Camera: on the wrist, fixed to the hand. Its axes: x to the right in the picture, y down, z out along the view.
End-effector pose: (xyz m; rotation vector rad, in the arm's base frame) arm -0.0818 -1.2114 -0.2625 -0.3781 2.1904 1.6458
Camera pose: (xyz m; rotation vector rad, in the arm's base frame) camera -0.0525 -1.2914 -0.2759 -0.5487 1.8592 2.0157
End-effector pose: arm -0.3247 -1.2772 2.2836 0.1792 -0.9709 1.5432
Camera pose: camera -0.2503 -1.2516 2.2483 -0.0608 -1.2085 1.2841
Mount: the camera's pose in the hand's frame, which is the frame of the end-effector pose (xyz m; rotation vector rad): -0.0209 -0.0465 -0.0696 -0.3674 0.0129 -0.0606
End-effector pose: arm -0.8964 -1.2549 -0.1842 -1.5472 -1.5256 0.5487
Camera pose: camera -0.8699 -1.2997 -0.1154 -1.7655 -1.7267 0.2297
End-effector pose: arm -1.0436 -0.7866 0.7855 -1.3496 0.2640 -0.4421
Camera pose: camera -1.0994 -0.8455 0.8150 -1.7178 0.3266 -0.4680
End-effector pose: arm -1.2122 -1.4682 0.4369 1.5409 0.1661 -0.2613
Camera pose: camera -1.2408 -1.3979 0.3959 1.1744 0.2566 -0.2532
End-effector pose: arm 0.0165 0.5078 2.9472 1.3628 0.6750 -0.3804
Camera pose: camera -0.0433 0.5641 2.9207 0.9986 0.7570 -0.2792
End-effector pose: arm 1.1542 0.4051 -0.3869 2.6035 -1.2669 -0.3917
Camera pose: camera 1.1990 0.4553 -0.3329 2.3309 -1.0029 -0.5591
